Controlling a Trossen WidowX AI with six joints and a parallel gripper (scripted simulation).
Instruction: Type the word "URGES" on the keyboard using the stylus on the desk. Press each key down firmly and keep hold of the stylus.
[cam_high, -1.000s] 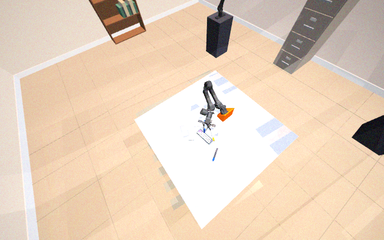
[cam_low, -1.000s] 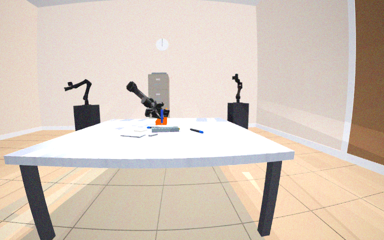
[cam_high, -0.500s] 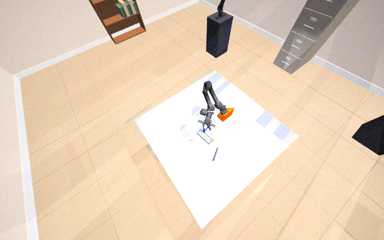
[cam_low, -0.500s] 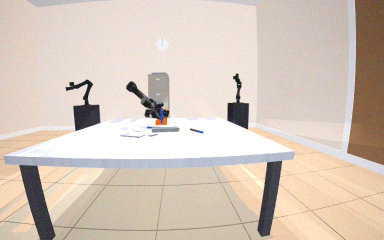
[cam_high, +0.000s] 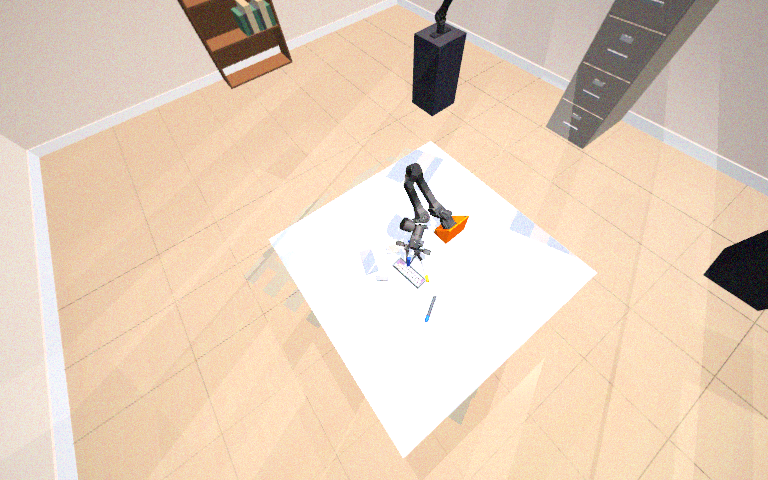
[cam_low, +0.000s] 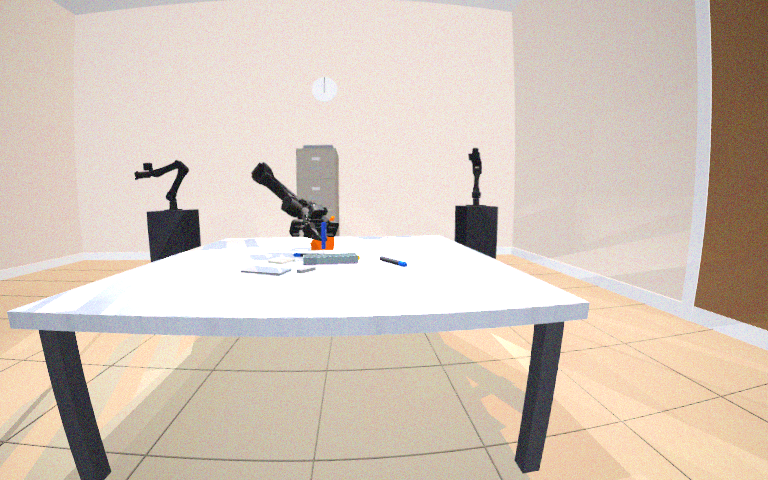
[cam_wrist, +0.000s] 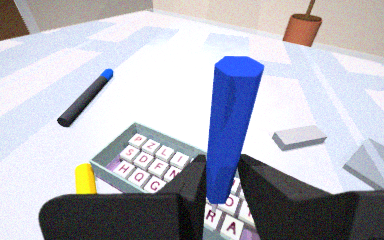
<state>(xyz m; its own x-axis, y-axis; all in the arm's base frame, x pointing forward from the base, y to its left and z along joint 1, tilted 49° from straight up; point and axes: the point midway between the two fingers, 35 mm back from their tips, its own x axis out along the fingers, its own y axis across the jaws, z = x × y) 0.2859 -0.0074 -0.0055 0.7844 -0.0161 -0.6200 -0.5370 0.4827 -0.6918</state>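
The blue stylus is 2 cm below my gripper tip. Also, from my gripper tip: yellow pen (8 cm to the left, 7 cm below, 6 cm behind); then grey block (14 cm ahead, 7 cm below, 5 cm to the right).
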